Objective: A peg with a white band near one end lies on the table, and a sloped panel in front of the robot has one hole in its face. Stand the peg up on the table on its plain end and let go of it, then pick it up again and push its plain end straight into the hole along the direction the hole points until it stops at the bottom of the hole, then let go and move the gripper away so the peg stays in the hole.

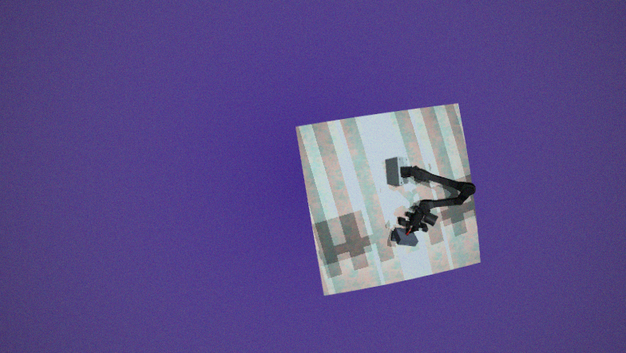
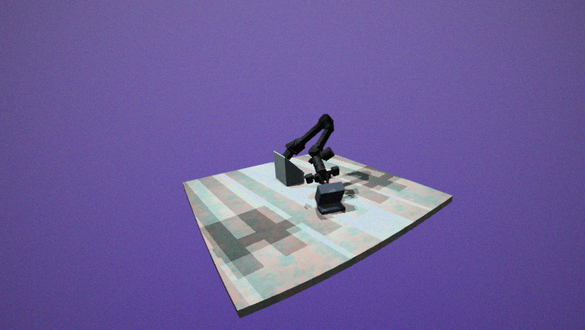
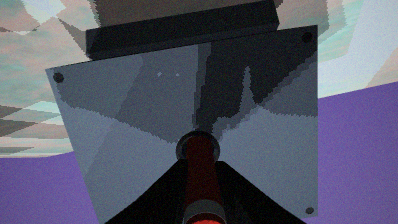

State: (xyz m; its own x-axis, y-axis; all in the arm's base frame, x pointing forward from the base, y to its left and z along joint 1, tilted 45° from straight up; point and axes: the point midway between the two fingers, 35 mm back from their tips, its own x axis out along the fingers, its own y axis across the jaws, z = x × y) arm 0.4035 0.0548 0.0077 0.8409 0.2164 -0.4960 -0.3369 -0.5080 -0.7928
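Right now my gripper tip is 1 cm below the red peg and 1 cm past it. Also, from my gripper tip: sloped grey panel (4 cm ahead, 2 cm below, 1 cm to the right).
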